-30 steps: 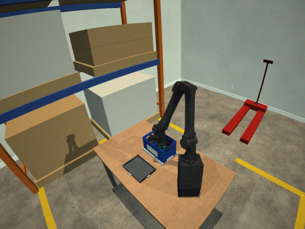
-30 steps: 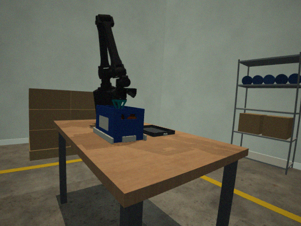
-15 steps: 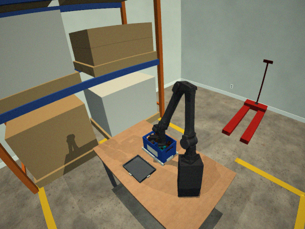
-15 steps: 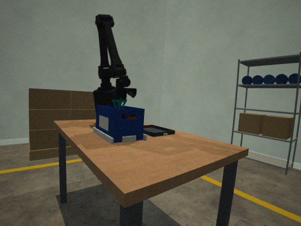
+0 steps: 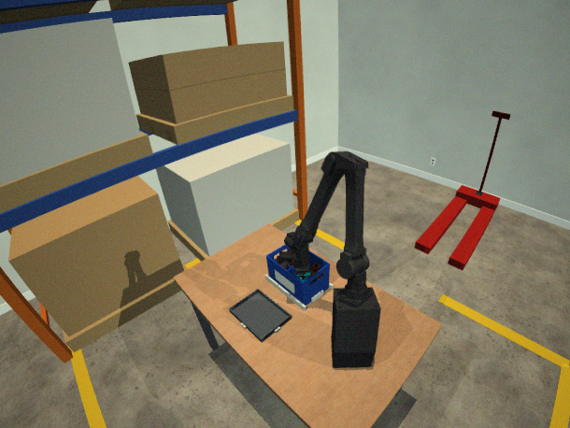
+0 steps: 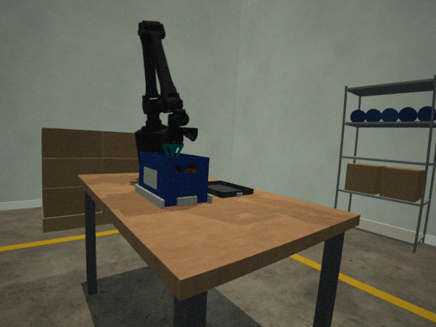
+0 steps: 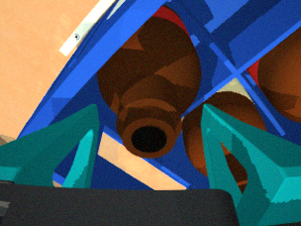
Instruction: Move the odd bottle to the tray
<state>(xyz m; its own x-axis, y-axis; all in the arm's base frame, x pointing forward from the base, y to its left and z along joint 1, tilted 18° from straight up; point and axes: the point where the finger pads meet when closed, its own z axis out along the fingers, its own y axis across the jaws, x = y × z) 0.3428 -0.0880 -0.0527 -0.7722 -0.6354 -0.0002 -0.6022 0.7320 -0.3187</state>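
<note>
My hand is 180 mm short of the bottle, 60 mm above it and 20 mm to the left of it. Round my hand: crate 80 mm ahead, 70 mm below, 50 mm to the right; then dark tray 230 mm to the left, 140 mm below, 90 mm ahead.
</note>
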